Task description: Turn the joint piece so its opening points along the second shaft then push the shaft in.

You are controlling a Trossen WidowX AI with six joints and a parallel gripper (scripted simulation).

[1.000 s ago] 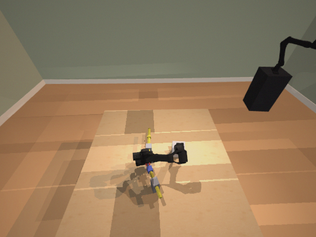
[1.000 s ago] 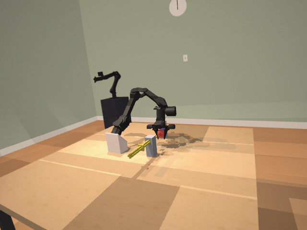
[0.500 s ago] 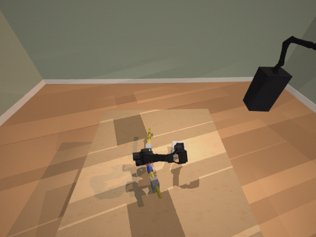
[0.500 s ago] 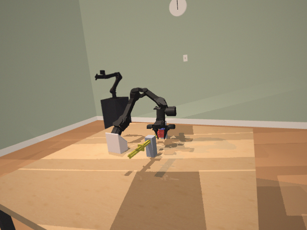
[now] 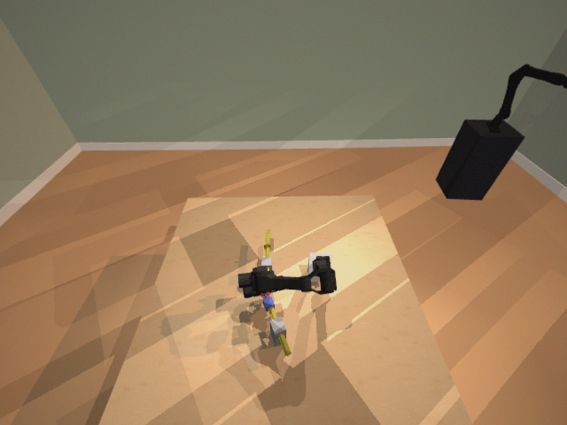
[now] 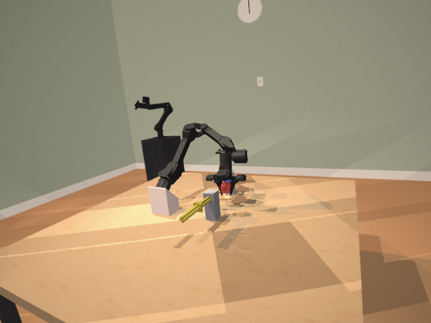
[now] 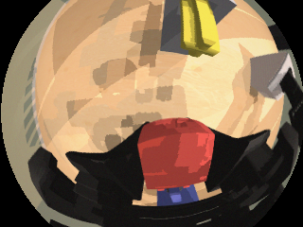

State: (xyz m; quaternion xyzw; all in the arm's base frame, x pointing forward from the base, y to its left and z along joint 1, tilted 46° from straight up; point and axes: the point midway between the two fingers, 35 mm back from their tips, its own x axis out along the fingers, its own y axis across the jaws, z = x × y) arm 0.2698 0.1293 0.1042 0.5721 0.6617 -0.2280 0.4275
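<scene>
The red square joint piece is 1 cm to the left of my gripper tip and 4 cm above it.
</scene>
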